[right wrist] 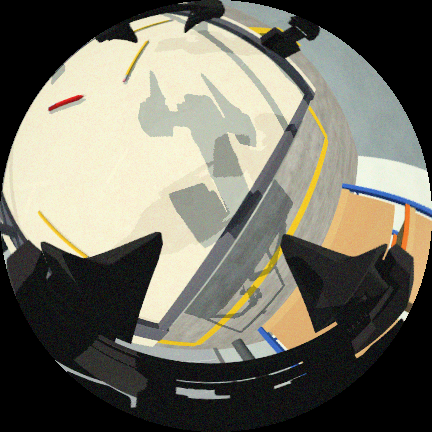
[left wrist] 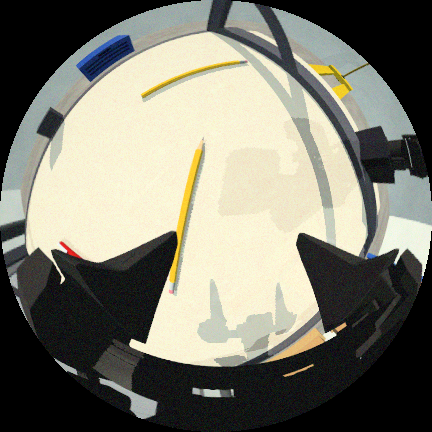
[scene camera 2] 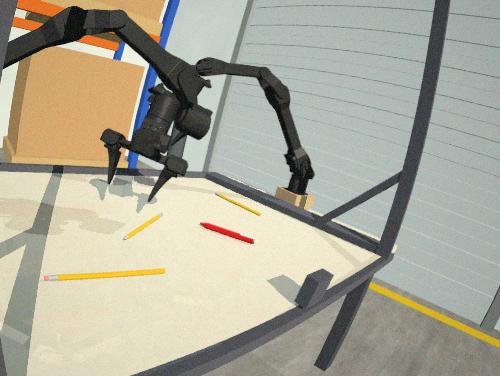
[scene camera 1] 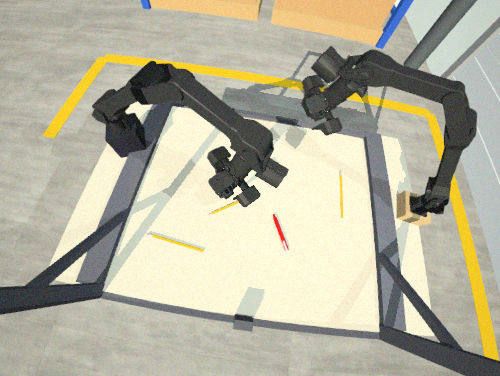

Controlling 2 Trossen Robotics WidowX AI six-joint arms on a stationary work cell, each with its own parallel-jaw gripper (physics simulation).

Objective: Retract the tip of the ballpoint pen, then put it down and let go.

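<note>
A red ballpoint pen lies flat on the white table; part of it shows beside a finger in the left wrist view. Its pointed end faces the arms' side in scene camera 1. Whether the writing tip is out is too small to tell. My left gripper is open and empty above the table, up and to the left of the pen in scene camera 1. My right gripper is open and empty near the table's top edge in scene camera 1, farther from the pen; the left arm hides it in scene camera 2.
One yellow pencil lies close to the left gripper. A second pencil lies right of the pen in scene camera 1, and a third pencil lies at lower left. Dark frame bars edge the table.
</note>
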